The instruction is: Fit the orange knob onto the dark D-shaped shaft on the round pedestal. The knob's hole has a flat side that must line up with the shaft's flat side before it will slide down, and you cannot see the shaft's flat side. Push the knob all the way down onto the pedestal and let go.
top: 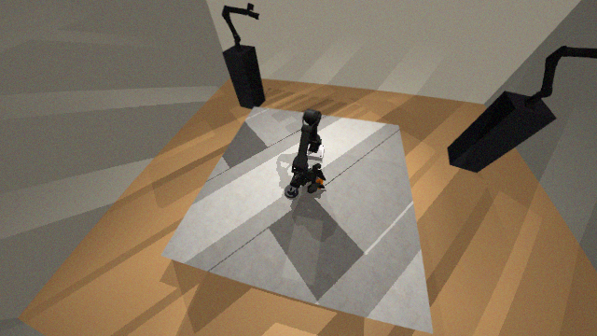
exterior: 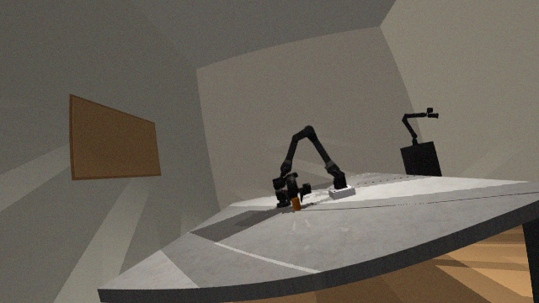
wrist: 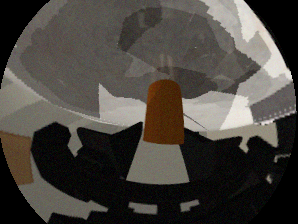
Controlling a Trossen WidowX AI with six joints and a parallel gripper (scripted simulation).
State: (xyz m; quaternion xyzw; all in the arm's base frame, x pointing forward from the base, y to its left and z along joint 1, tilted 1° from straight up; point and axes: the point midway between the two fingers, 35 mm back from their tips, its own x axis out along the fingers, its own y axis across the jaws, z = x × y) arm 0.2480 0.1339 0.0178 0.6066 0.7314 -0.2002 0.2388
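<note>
The orange knob lies 10 mm ahead of my gripper tip, 30 mm to the right of it and 10 mm below it. Also, from my gripper tip: dark round pedestal (110 mm ahead, 180 mm to the right, 10 mm below).
</note>
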